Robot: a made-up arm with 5 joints.
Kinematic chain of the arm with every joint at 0, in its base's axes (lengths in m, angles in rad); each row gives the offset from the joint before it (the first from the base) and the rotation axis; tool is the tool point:
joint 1: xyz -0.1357 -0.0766 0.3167 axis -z
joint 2: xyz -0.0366 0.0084 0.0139 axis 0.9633 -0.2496 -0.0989
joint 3: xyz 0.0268 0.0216 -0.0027 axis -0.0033 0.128 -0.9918
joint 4: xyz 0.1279 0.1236 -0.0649 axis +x
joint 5: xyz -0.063 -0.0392 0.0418 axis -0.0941 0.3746 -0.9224
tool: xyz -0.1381 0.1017 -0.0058
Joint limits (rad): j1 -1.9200..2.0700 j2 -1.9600..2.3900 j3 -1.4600..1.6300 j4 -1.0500..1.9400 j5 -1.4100..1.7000
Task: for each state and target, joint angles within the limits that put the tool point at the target. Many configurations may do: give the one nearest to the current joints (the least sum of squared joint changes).
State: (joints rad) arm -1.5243 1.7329 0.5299 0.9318 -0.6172
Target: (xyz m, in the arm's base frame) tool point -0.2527 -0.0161 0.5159
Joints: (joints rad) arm -1.2217 1.6733 0.7916 1.2016 -1.0193
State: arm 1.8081 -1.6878 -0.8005 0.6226 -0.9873
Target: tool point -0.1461 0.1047 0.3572
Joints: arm 2.0700 -1.7455 -0.7136 0.7770 -0.8063
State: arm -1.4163 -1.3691 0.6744 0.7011 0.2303
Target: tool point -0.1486 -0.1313 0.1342
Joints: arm -1.4841 -1.6210 0.5590 0.6331 0.0466
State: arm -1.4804 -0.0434 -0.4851 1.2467 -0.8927
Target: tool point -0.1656 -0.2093 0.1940
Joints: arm -1.5497 -0.0946 -0.7163 0.8420 -0.8921
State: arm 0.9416 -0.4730 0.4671 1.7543 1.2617
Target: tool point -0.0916 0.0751 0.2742
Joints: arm 0.2912 -0.8013 -0.0589 1.2263 0.7608
